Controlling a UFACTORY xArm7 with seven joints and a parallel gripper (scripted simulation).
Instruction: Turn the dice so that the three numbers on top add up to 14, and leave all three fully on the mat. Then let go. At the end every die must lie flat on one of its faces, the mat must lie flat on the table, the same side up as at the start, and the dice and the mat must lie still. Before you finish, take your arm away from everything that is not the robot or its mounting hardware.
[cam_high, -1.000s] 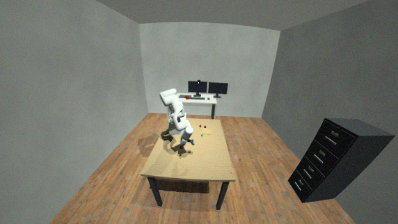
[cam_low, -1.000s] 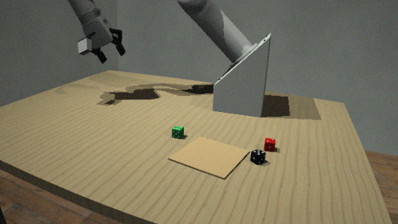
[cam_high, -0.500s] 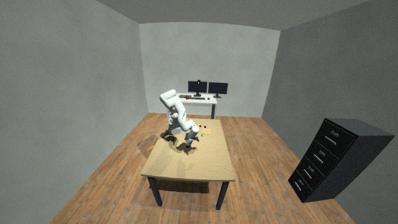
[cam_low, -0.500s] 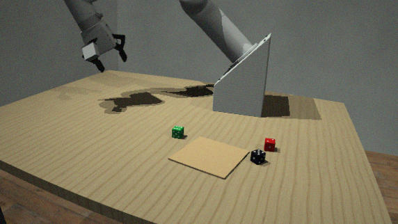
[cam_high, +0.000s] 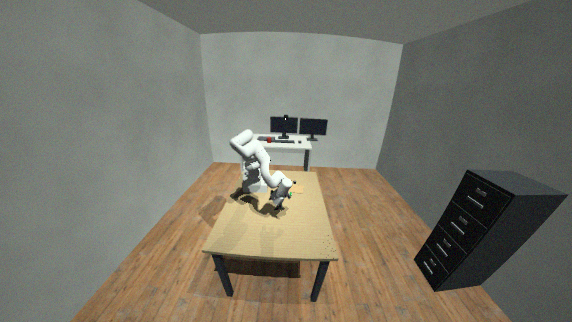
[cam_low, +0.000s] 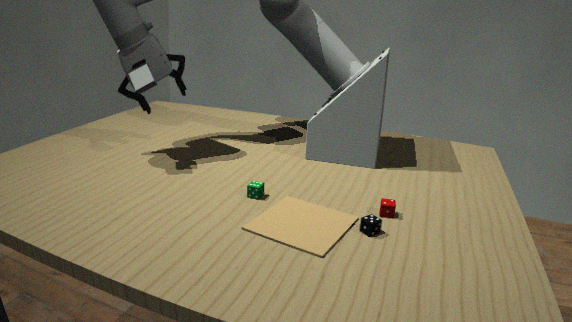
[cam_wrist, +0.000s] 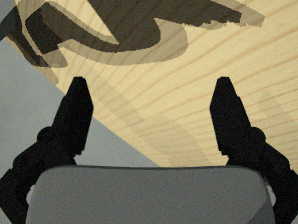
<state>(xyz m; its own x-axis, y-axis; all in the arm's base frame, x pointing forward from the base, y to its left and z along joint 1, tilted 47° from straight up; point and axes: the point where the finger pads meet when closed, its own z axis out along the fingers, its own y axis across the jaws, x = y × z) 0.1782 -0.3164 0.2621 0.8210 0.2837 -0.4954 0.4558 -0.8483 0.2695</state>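
The green die is 160 mm ahead of my hand, 280 mm to the left of it and 110 mm below it. Also, from my hand: red die (160 mm ahead, 520 mm to the left, 110 mm below); then black die (230 mm ahead, 500 mm to the left, 110 mm below); then tan mat (240 mm ahead, 390 mm to the left, 120 mm below).
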